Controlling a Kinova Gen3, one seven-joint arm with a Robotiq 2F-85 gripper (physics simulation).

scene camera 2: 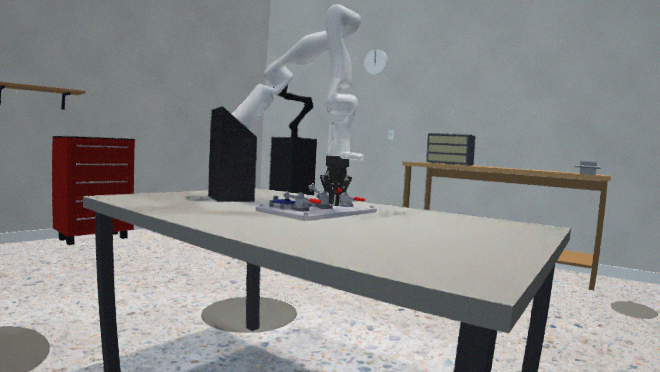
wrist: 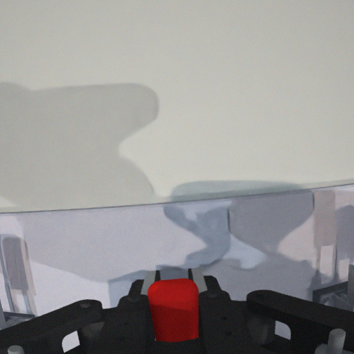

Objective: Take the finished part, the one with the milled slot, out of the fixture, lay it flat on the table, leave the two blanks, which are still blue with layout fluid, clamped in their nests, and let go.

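Frame: origin at the arm's base, x ahead, y left, z up, level; centimetres.
Where they show: gripper, fingertip midpoint: [scene camera 2: 334, 205]; arm's base at its link origin: [scene camera 2: 236, 127].
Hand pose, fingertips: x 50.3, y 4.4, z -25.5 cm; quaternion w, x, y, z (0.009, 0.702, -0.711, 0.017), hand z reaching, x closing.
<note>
Things, the pixels of their top centre, and the offset from my fingertips. "pt": a spot on its surface instead. Level surfaces: height alone.
- fixture at its top centre: [scene camera 2: 318, 207] dx -7.3, dy +0.1, dz -1.4 cm
- upright red clamp handle at a spot on its surface: [scene camera 2: 339, 190] pt dx +2.1, dy -0.4, dz +5.2 cm
- blue blank at its top centre: [scene camera 2: 284, 201] dx -12.0, dy -10.9, dz +0.7 cm
- pale table at its surface level: dz -2.9 cm
My gripper [scene camera 2: 338, 203] [wrist: 174, 285] points straight down into the fixture [scene camera 2: 307, 215], with its fingers close together. In the wrist view a grey piece shows between the fingertips and seems to be the finished part [wrist: 174, 274]; its slot does not show, and an upright red clamp handle [scene camera 2: 339, 190] [wrist: 174, 310] hides most of it. The fingers look shut on it, low over the fixture plate. One blue blank [scene camera 2: 283, 201] lies in its nest at the left end of the fixture. The other blank cannot be made out.
Red clamp handles [scene camera 2: 314, 201] [scene camera 2: 359, 199] stick out on both sides of the gripper, near grey clamp bodies. The pale table [scene camera 2: 425, 250] [wrist: 250, 100] extends beyond the fixture's edge. A black pedestal [scene camera 2: 232, 165] stands behind the fixture to the left.
</note>
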